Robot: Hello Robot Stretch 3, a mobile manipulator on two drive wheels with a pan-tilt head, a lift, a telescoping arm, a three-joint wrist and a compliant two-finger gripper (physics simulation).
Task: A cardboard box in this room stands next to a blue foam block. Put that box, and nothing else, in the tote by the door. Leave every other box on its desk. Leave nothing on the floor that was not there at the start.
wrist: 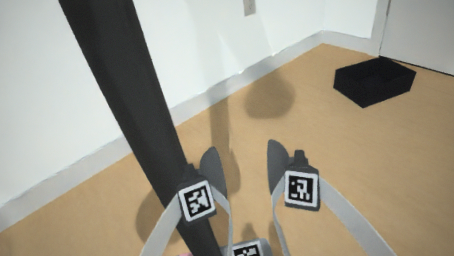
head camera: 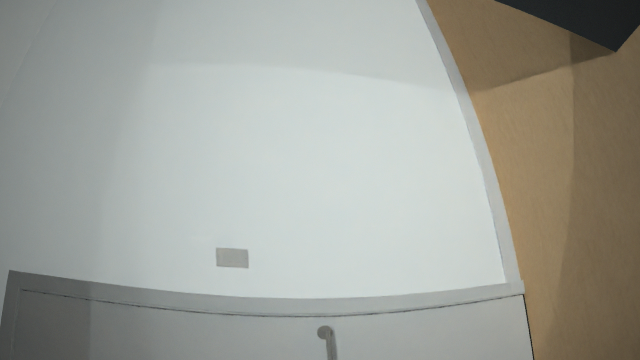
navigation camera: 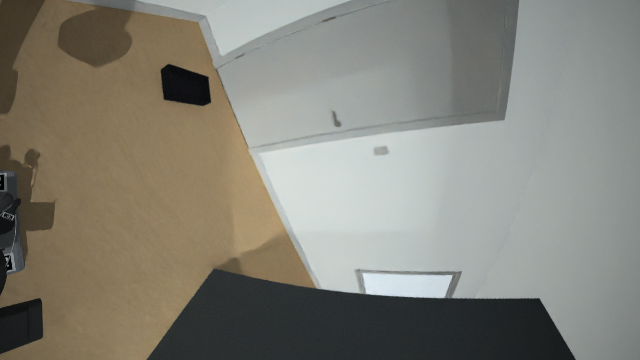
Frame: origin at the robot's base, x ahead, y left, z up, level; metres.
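Seen in the pictures: gripper, between the fingertips: (wrist: 244, 162).
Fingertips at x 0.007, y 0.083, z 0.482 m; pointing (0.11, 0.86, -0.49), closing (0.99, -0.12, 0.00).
A point is followed by its place in that frame.
The black tote (navigation camera: 205, 95) @(x 0.912, y 0.773, z 0.049 m) (wrist: 350, 91) @(x 0.616, y 0.744, z 0.040 m) stands on the floor beside the door (navigation camera: 375, 75) @(x 1.253, y 0.732, z 1.252 m) (wrist: 425, 35) @(x 1.150, y 0.905, z 0.177 m), at the upper left in the navigation view and the upper right in the wrist view. My gripper (wrist: 244, 162) @(x 0.007, y 0.083, z 0.482 m) is open, with bare floor showing between its fingers. In the wrist view the tote is beyond the fingers and to their right. No cardboard box, blue foam block or desk shows in these views.
A large dark panel (head camera: 590, 20) @(x 0.852, y -0.580, z 0.232 m) (navigation camera: 370, 330) @(x 0.767, y -0.631, z 1.157 m) stands near the wall. The door also shows in the head view (head camera: 200, 330) @(x 1.401, y 0.486, z 1.341 m). My dark mast (wrist: 120, 75) @(x -0.066, y 0.116, z 0.558 m) crosses the wrist view. A dark block (navigation camera: 20, 325) @(x 0.025, y -0.159, z 0.669 m) is cut off at the left edge.
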